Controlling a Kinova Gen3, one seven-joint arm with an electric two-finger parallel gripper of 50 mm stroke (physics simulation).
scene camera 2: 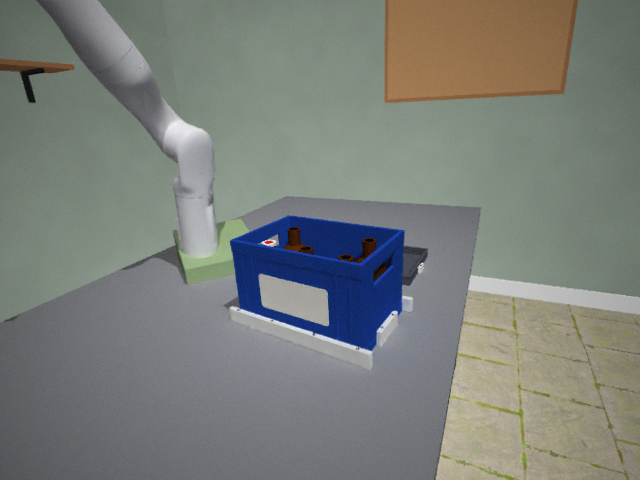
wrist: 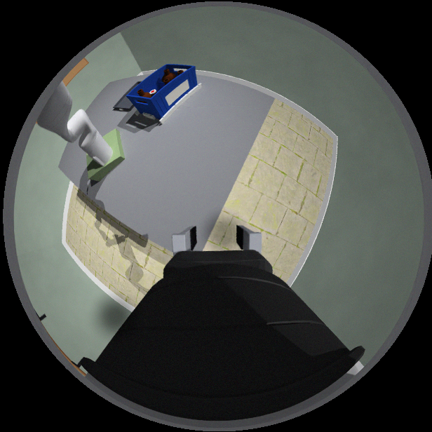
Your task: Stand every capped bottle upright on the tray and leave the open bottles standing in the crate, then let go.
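Where they show: arm's base, link origin: (scene camera 2: 201,248).
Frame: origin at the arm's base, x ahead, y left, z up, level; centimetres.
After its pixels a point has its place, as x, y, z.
Observation:
The blue crate (scene camera 2: 305,263) {43.3, -19.5, 9.8} (wrist: 159,106) stands on the grey table. Several brown bottles stand in it: open necks show in the scene view, among them one at the back left (scene camera 2: 293,235) {32.9, -5.5, 9.0} and one at the right (scene camera 2: 369,245) {50.3, -7.4, 9.6}. A bottle with a white cap with a red mark (scene camera 2: 268,242) {32.0, -13.4, 10.1} (wrist: 153,92) stands at the crate's left end in the scene view. The bodies are mostly hidden by the walls. The dark tray (scene camera 2: 414,262) {52.7, 22.4, -5.6} (wrist: 120,103) lies behind the crate, partly hidden. My gripper (wrist: 216,234) is open and empty, high up and far from the crate; it is outside the scene view.
White rails (scene camera 2: 299,334) {41.6, -20.4, -3.8} lie along the crate's foot. The arm's green base block (scene camera 2: 211,271) {6.6, -4.1, -4.0} (wrist: 118,150) stands on the table (scene camera 2: 155,372) {22.6, -36.1, -6.2} (wrist: 180,165), left of the crate in the scene view. A wall shelf (scene camera 2: 36,65) is at the left, and a brown board (scene camera 2: 478,49) hangs on the wall.

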